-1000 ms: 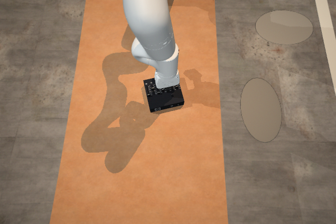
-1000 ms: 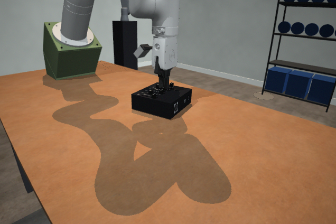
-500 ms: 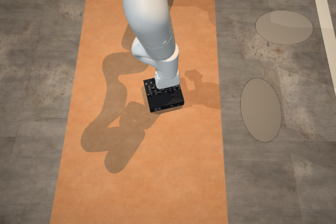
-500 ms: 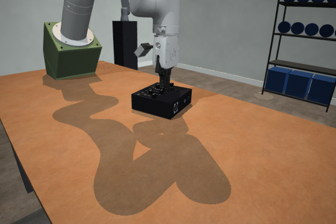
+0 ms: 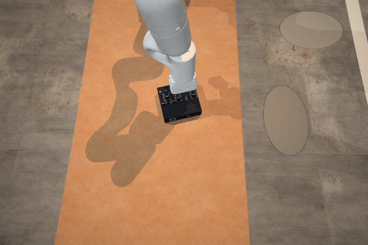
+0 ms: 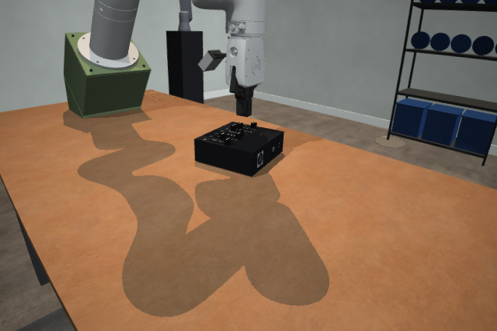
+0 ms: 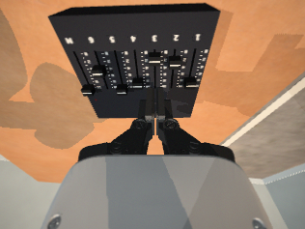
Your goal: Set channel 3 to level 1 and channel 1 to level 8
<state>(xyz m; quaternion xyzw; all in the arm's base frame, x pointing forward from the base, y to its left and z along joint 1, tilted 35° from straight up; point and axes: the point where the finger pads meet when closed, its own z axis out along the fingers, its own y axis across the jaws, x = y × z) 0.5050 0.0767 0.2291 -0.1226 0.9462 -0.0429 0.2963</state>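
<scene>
The channel 3 cap lies 30 mm behind my hand, 10 mm to the right of it and 50 mm below it. From my hand the other things lie so: channel 2 cap: 30 mm behind, 20 mm to the left, 50 mm below; channel 1 cap: 10 mm behind, 40 mm to the left, 50 mm below.
</scene>
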